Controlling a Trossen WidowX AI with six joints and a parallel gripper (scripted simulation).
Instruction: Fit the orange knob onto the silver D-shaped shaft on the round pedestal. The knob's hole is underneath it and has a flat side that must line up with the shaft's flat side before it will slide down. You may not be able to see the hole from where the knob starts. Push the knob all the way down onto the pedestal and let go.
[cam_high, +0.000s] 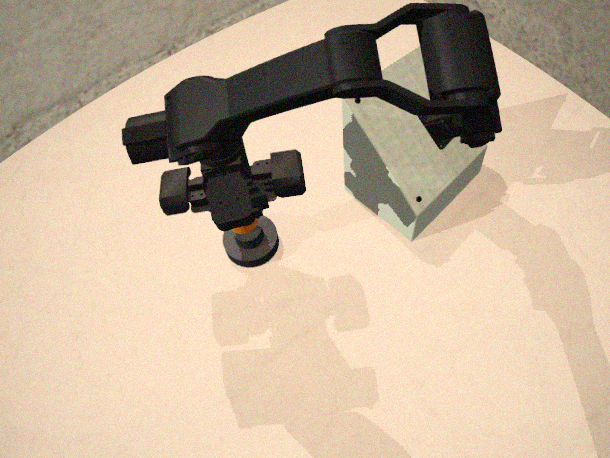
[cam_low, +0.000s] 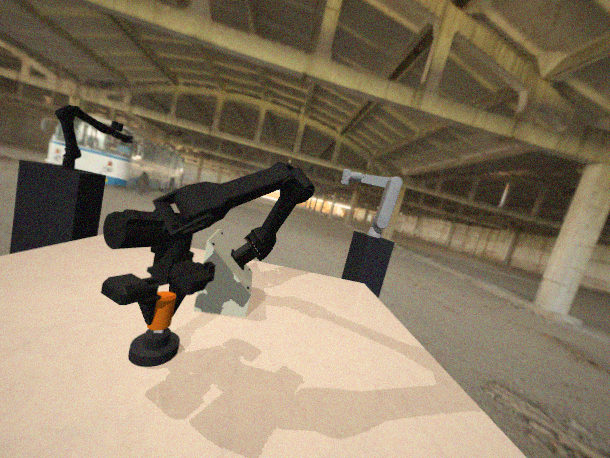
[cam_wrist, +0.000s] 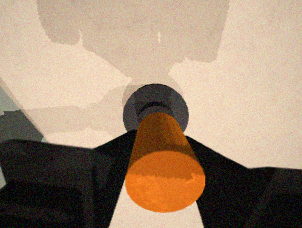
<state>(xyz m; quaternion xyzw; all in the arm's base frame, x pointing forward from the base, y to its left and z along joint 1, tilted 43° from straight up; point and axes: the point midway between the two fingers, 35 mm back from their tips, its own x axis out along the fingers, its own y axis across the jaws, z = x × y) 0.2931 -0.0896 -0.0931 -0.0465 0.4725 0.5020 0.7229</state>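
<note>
Now: gripper tip 3 cm below the orange knob. Round my gripper tip: dark round pedestal 4 cm below.
</note>
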